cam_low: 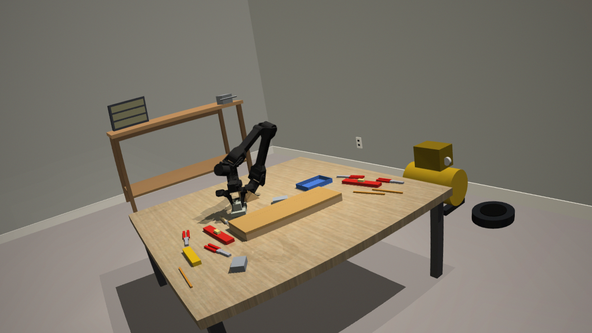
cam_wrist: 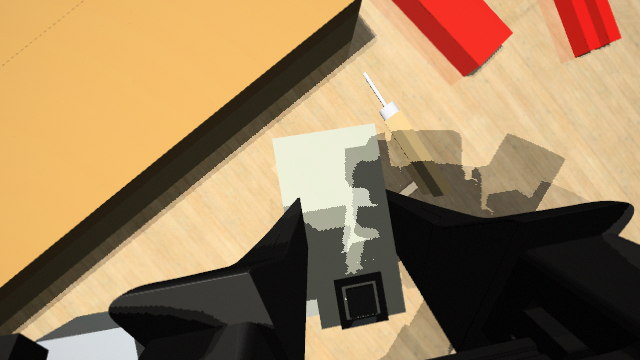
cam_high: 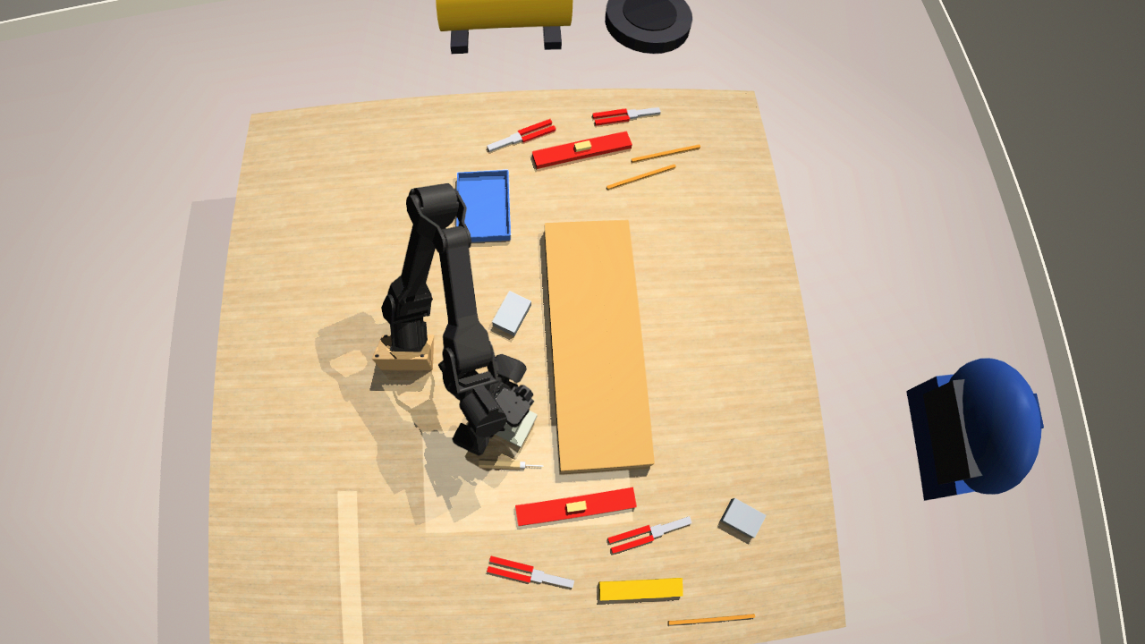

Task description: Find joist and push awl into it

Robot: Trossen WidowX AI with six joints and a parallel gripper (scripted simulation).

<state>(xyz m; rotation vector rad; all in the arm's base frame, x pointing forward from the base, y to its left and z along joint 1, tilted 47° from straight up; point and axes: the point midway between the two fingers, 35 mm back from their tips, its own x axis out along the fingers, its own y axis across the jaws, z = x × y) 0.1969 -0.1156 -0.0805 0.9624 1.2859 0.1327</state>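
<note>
Right now the awl is 80 mm to the right of my gripper tip, 40 mm below it and 20 mm ahead of it. The rest, counted from my gripper tip: yellow block (320 mm to the right, 270 mm ahead, 40 mm below); stud finder (30 mm behind, 20 mm above, 10 mm to the left); blue tray (480 mm to the left, 80 mm behind, 30 mm below).
</note>
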